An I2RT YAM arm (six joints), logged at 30 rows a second.
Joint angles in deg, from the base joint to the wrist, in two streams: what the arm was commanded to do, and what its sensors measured. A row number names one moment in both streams.
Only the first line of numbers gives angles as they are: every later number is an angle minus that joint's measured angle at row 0.
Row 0, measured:
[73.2 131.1 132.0 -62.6 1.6 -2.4]
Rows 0 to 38, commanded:
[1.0 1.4 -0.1 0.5 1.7 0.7]
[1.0 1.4 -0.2 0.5 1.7 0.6]
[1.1 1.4 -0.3 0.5 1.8 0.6]
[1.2 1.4 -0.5 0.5 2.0 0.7]
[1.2 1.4 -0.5 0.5 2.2 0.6]
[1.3 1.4 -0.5 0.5 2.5 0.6]
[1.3 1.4 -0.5 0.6 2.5 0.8]
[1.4 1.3 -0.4 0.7 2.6 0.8]
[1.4 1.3 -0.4 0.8 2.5 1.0]
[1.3 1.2 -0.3 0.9 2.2 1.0]
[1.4 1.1 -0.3 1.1 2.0 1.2]
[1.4 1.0 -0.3 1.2 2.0 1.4]
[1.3 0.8 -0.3 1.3 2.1 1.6]
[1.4 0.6 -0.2 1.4 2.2 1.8]
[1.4 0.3 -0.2 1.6 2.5 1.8]
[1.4 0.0 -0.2 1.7 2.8 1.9]
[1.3 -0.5 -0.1 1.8 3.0 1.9]
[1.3 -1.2 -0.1 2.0 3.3 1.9]
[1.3 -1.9 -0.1 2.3 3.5 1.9]
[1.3 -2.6 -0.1 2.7 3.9 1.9]
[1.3 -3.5 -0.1 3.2 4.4 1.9]
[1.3 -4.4 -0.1 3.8 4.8 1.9]
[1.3 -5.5 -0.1 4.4 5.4 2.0]
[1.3 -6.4 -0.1 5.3 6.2 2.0]
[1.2 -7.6 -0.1 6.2 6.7 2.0]
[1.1 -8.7 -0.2 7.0 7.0 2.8]
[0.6 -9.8 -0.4 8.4 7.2 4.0]
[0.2 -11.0 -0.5 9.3 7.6 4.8]
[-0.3 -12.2 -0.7 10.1 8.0 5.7]
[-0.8 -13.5 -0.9 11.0 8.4 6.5]
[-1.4 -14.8 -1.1 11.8 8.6 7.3]
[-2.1 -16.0 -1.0 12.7 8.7 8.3]
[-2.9 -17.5 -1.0 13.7 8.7 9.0]
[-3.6 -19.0 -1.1 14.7 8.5 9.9]
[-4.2 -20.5 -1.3 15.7 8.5 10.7]
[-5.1 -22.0 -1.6 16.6 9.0 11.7]
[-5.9 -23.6 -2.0 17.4 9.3 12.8]
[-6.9 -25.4 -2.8 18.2 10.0 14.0]
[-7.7 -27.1 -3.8 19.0 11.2 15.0]
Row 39, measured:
[-4.4 -18.3 -2.1 12.5 7.5 9.3]
